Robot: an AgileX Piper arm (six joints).
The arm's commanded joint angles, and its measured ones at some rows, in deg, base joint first. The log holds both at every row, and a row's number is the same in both.
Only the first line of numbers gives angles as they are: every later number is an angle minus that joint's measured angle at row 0.
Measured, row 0:
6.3 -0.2 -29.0 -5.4 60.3 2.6
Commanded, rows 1 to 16:
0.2 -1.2 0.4 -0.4 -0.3 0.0
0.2 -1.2 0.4 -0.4 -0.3 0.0
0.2 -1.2 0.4 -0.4 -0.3 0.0
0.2 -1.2 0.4 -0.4 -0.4 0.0
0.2 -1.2 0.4 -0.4 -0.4 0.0
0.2 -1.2 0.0 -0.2 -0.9 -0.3
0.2 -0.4 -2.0 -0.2 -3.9 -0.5
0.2 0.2 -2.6 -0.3 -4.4 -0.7
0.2 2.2 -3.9 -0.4 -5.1 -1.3
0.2 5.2 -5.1 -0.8 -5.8 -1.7
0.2 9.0 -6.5 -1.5 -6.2 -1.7
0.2 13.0 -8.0 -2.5 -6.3 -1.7
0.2 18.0 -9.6 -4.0 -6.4 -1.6
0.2 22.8 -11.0 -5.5 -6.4 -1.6
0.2 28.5 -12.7 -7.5 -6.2 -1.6
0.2 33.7 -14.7 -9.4 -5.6 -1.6
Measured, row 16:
0.0 27.1 -12.3 -6.5 -5.7 -1.2
